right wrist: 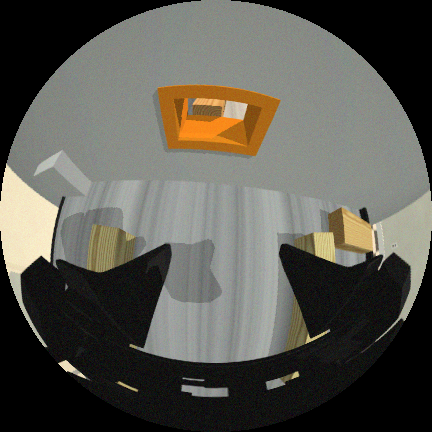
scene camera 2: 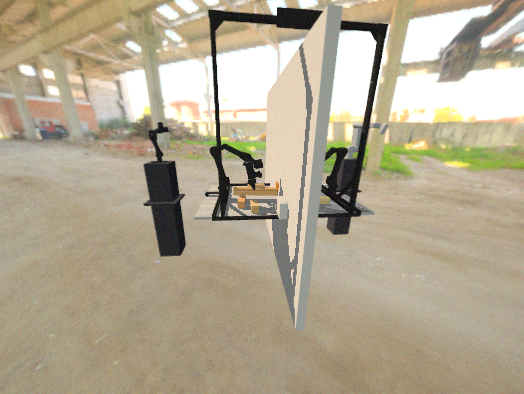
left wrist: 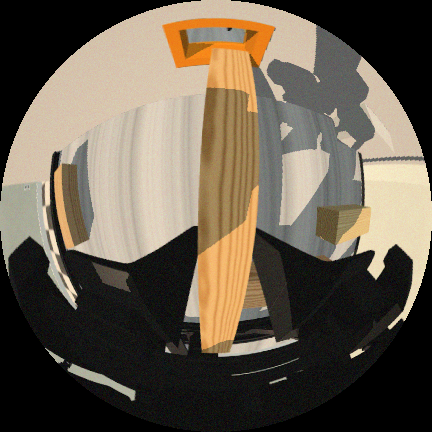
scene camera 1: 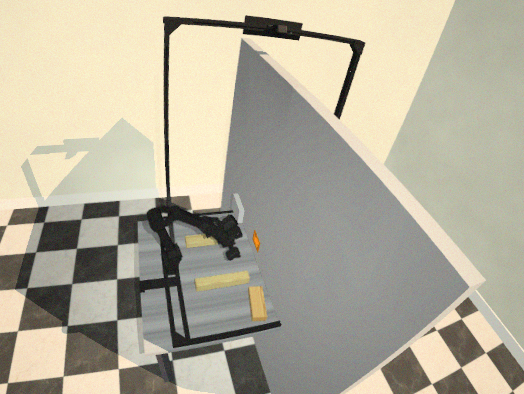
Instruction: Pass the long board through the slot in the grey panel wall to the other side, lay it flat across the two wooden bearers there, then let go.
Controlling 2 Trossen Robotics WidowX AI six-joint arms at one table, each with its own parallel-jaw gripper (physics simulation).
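Frame: origin at the left arm's base, x down, y right, z back, level; metres.
Seen in the pictures: left gripper, fingertip midpoint: [scene camera 2: 254,189] [left wrist: 224,232]; right gripper, fingertip midpoint: [right wrist: 227,250]; right arm's base, link origin: [scene camera 2: 331,193] [scene camera 1: 170,269].
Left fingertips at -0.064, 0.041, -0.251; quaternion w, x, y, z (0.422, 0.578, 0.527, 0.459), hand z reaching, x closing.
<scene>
A point is followed by its place in that frame, as x, y, z.
My left gripper [left wrist: 224,232] {-0.064, 0.041, -0.251} [scene camera 2: 253,185] {-0.064, 0.041, -0.251} is shut on the long board [left wrist: 227,150] {-0.075, 0.043, -0.304} [scene camera 2: 255,191] {-0.050, 0.058, -0.257} and holds it above the table. The board's far end is at the lower edge of the orange-framed slot [left wrist: 217,22] [right wrist: 170,120] {-0.083, 0.082, -0.484} [scene camera 1: 256,241] {-0.059, 0.059, -0.474} in the panel wall [scene camera 1: 325,200] {-0.688, -0.327, -0.482} [scene camera 2: 287,125] {-0.534, 0.284, -0.433}. Its end face shows through the slot in the right wrist view; how far in it reaches is unclear. My right gripper [right wrist: 227,250] {-0.048, 0.027, -0.582} [scene camera 1: 233,239] is open and empty on the other side. Two pale bearers [scene camera 1: 202,241] {-0.020, 0.135, -0.738} [scene camera 1: 222,281] {-0.024, -0.123, -0.690} lie there, partly behind its fingers in the right wrist view.
A wooden block [scene camera 1: 257,303] {-0.019, -0.263, -0.561} [right wrist: 352,231] {-0.019, -0.209, -0.556} lies near the wall beside the bearers. On the left arm's side, blocks [left wrist: 70,205] {-0.007, -0.226, -0.283} [left wrist: 345,225] {-0.031, 0.219, -0.235} flank the board and another wooden piece [left wrist: 255,290] {-0.031, 0.079, -0.166} shows beneath it. A pale bracket [right wrist: 62,170] {-0.057, 0.270, -0.506} [scene camera 1: 238,207] {-0.077, 0.301, -0.509} juts from the wall.
</scene>
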